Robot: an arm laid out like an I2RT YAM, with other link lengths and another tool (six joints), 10 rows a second.
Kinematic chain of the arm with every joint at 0, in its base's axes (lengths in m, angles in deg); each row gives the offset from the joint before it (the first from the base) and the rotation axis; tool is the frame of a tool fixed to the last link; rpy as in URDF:
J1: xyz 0 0 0.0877 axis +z
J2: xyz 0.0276 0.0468 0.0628 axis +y
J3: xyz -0.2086 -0.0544 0 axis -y
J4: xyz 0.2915 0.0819 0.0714 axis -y
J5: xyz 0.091 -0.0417 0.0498 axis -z
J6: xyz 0.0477 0 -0.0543 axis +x
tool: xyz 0.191 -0.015 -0.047 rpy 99.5 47.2 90
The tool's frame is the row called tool.
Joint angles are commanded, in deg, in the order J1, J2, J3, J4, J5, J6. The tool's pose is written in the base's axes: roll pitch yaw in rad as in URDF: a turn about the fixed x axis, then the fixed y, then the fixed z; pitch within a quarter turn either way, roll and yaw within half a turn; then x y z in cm. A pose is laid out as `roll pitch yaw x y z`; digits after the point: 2 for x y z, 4 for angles.
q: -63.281, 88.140, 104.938, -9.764, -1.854, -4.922
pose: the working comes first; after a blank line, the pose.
Where each joint sits with the arm in this pose, in the base's axes (m; each line is computed from the numbers above, not from the rounded line before):
J1: 0.0000 0.0000 0.0877
J2: 0.0542 -0.0036 0.1505
J3: 0.0026 -0.0220 0.3590
J4: 0.1919 -0.2160 0.5116
J5: 0.1925 -0.3100 0.5722
J6: 0.2182 -0.3575 0.5241
the tool: 0.2947 -0.5380 0.5024

1.5374 0.9040 0.3416 29.47 -53.80 50.24
